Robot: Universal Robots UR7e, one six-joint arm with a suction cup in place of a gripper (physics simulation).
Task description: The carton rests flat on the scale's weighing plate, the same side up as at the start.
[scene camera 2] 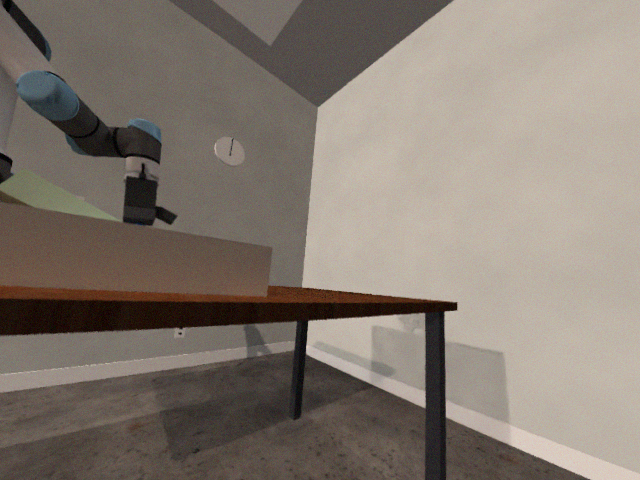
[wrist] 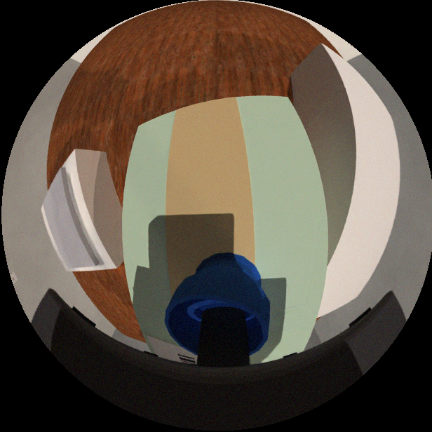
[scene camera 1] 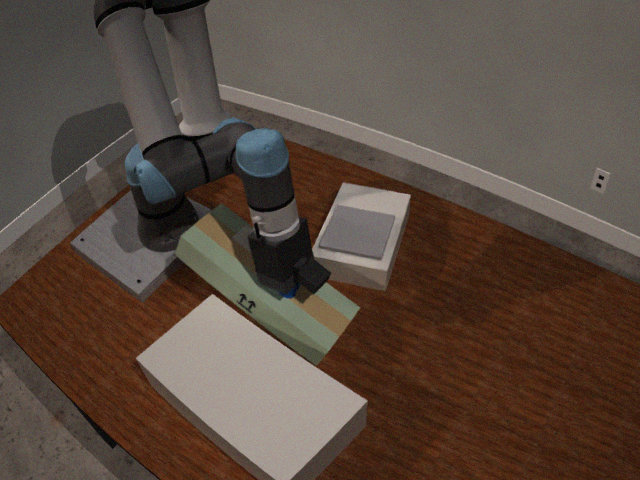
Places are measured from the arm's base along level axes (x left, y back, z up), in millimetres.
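Pixels of known places: hand at its tool point: (scene camera 1: 291,294); arm's base at its link origin: (scene camera 1: 168,228).
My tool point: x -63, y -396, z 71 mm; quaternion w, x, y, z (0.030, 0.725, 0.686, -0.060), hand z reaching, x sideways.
For each thing: its top centre in the pictures, then the offset to it from my tool point. "spot": a spot on its surface instead.
- scale at its top centre: (scene camera 1: 363,217) dx +268, dy +0, dz -26 mm
- white box with a grey weighing plate, surface spot: (scene camera 1: 357,231) spot: dx +223, dy -10, dz -26 mm
- large white box at its top centre: (scene camera 1: 242,381) (scene camera 2: 167,237) dx -197, dy -33, dz -6 mm
The carton (scene camera 1: 235,273) (scene camera 2: 49,196) (wrist: 210,165) is long and pale green with a tan tape band along its top. Two up arrows show on its long side, pointing up. It hangs tilted, its end near the robot's base high and its other end low. My gripper's blue suction cup (scene camera 1: 288,292) (scene camera 2: 138,224) (wrist: 220,285) is on its top face and looks bent in the wrist view. The scale (scene camera 1: 369,193) (wrist: 95,185) is a white box with a grey weighing plate (scene camera 1: 357,231) (wrist: 75,225), bare, beyond the carton. The scale does not show in scene camera 2.
A large white box (scene camera 1: 248,382) (scene camera 2: 155,258) (wrist: 375,175) stands close along the carton's arrow side, opposite the scale. The robot's grey base plate (scene camera 1: 113,258) lies near the carton's high end. All stand on the brown wooden table (scene camera 1: 465,335) (scene camera 2: 361,304). Walls rise behind.
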